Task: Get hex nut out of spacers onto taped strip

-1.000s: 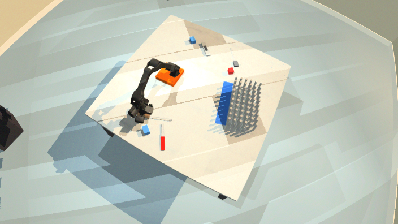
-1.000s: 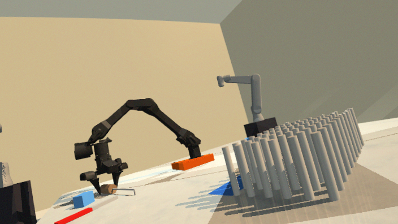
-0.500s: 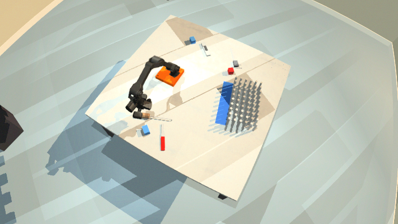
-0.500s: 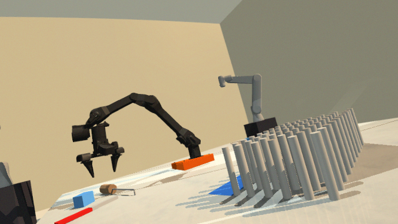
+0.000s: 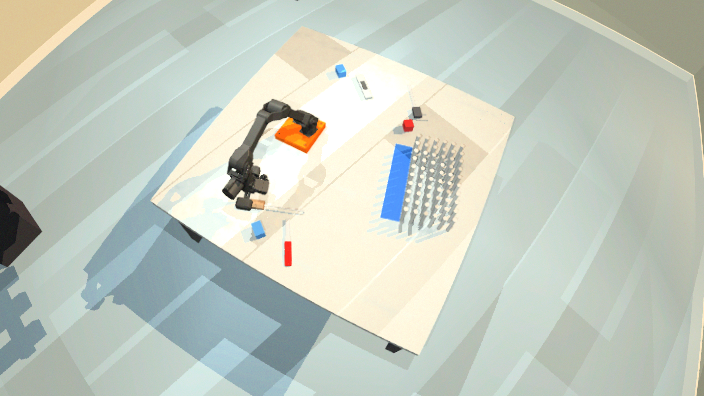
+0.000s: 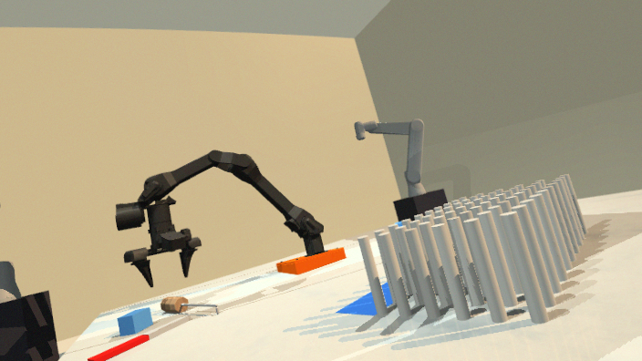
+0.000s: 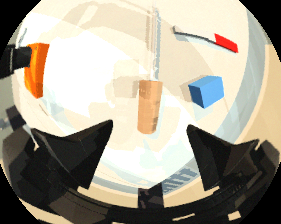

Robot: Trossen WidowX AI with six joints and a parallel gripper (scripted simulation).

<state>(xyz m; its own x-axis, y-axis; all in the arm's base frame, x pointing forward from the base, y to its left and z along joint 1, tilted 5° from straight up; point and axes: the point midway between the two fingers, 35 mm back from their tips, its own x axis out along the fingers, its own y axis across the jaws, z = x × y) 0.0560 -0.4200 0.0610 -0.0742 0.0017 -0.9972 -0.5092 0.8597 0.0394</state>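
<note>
Now: gripper tip 9 cm short of the hook tool, 6 cm above it and 5 cm to the right of it. Round my gripper tip: blue taped strip 48 cm to the left, 40 cm ahead, 8 cm below; red-handled tool 21 cm ahead, 7 cm below, 3 cm to the right; red block 74 cm to the left, 28 cm ahead, 6 cm below.
</note>
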